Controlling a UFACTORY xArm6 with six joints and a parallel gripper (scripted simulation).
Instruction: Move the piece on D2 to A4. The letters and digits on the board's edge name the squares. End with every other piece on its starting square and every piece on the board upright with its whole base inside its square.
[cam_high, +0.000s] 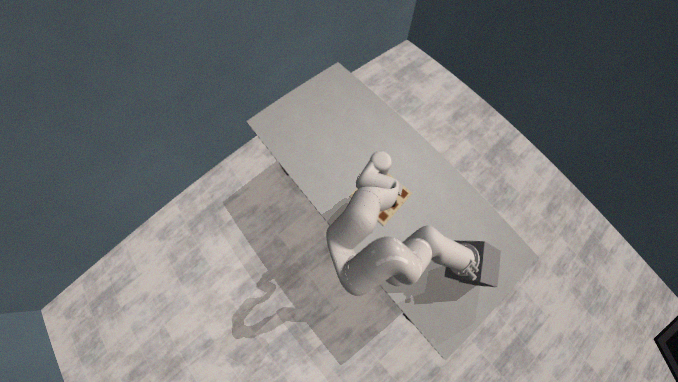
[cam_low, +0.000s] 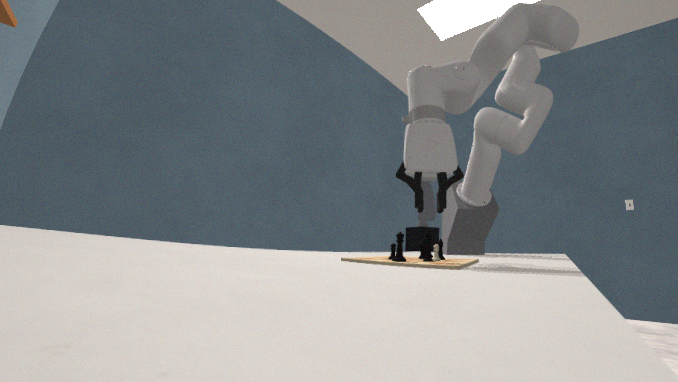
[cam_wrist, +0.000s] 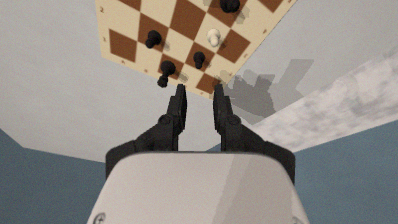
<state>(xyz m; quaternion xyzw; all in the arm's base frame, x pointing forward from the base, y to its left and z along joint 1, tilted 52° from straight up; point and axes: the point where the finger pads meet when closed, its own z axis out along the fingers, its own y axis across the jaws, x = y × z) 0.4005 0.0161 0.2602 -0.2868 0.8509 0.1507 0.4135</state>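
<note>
Now: hand 30 mm past the white pawn, 10 mm to the left of it and 100 mm above it. The rest, counted from my hand: chessboard 20 mm behind, 50 mm to the right, 110 mm below.
</note>
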